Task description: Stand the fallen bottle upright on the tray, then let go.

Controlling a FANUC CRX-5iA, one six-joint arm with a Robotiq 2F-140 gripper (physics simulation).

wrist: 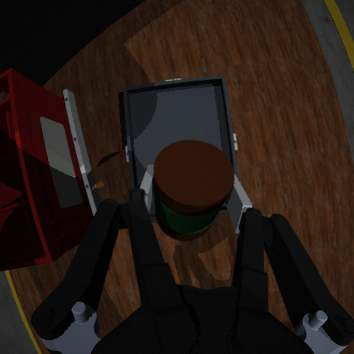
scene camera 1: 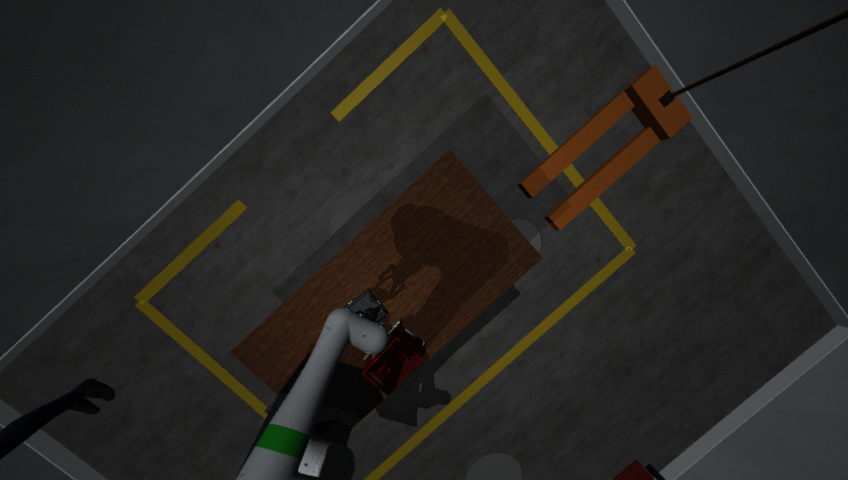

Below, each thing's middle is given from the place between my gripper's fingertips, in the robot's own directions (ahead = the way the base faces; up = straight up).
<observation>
Right now the bottle (wrist: 191, 178) is 20 mm below my hand, 20 mm ahead of it and 10 mm to the right of it.
</observation>
